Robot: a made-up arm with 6 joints.
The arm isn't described. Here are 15 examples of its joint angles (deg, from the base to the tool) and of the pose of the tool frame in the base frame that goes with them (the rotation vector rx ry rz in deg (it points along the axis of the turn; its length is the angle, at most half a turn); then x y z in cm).
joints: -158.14 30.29 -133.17 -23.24 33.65 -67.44
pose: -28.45 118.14 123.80 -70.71 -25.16 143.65
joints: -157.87 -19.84 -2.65 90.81 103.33 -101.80
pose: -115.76 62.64 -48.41 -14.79 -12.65 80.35
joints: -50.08 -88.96 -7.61 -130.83 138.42 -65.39
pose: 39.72 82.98 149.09 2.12 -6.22 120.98
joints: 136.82 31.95 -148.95 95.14 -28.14 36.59
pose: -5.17 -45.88 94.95 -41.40 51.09 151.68
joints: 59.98 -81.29 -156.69 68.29 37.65 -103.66
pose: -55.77 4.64 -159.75 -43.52 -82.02 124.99
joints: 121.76 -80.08 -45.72 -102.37 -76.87 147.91
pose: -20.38 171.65 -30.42 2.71 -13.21 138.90
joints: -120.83 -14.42 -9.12 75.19 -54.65 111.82
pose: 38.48 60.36 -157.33 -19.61 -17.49 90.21
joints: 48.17 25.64 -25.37 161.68 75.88 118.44
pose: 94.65 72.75 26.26 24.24 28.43 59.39
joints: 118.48 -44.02 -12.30 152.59 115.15 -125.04
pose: 10.41 -114.47 1.30 -18.76 23.72 105.78
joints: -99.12 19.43 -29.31 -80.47 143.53 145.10
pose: -45.21 -123.46 -38.16 -15.68 -36.50 73.25
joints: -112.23 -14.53 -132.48 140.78 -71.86 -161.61
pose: -45.48 166.56 6.02 -5.89 -13.66 168.58
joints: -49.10 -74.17 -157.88 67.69 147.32 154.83
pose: -71.99 28.41 -0.24 -46.32 67.95 133.16
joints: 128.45 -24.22 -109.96 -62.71 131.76 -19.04
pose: 82.75 47.32 -23.73 -4.03 18.78 169.24
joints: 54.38 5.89 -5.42 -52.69 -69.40 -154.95
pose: -1.83 37.07 99.36 16.16 24.85 79.84
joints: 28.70 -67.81 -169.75 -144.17 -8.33 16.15
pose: 50.35 -125.80 78.14 -75.78 -39.09 132.93
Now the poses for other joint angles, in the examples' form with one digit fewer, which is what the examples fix.
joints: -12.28 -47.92 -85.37 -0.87 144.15 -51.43
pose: 97.1 42.3 -115.9 6.0 -3.3 158.0
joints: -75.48 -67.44 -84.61 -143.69 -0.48 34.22
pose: 17.1 -79.6 -24.4 -0.5 17.1 163.3
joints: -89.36 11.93 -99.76 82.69 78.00 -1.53
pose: -89.7 14.7 -2.7 6.2 -69.2 134.0
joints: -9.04 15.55 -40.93 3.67 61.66 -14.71
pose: -80.5 -13.5 154.8 48.8 -8.0 76.1
